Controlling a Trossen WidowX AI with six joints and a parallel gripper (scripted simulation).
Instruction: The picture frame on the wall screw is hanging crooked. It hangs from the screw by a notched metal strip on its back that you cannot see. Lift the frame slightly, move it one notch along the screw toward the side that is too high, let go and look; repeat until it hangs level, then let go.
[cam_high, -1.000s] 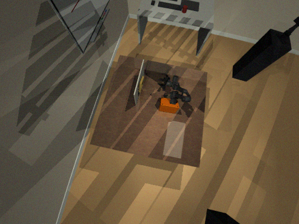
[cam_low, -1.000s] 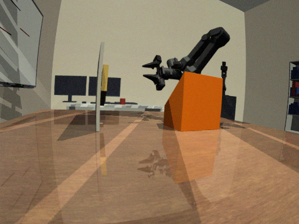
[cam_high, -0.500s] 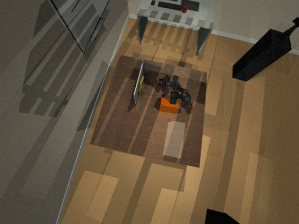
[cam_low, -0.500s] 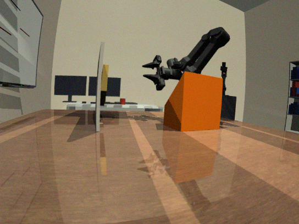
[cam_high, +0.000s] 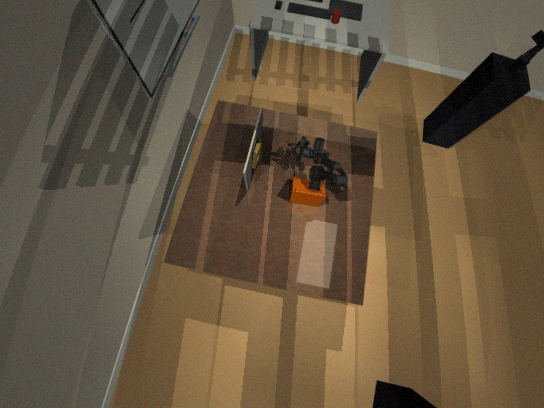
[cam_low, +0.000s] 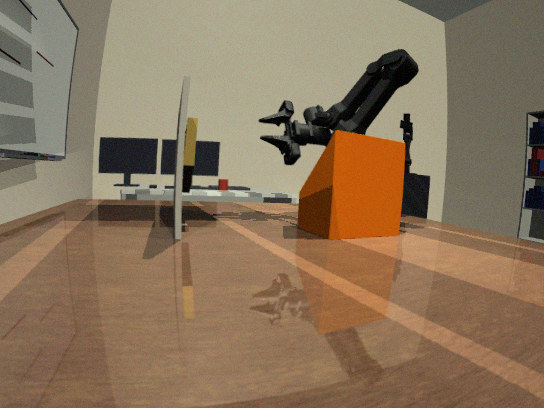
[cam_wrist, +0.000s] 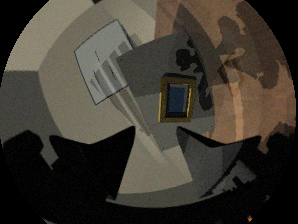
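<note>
The picture frame is 20 cm ahead of my gripper tip, 4 cm to the left of it and 9 cm below it. The rest, counted from my gripper tip: wall panel 21 cm ahead, 2 cm to the left, 10 cm below.
</note>
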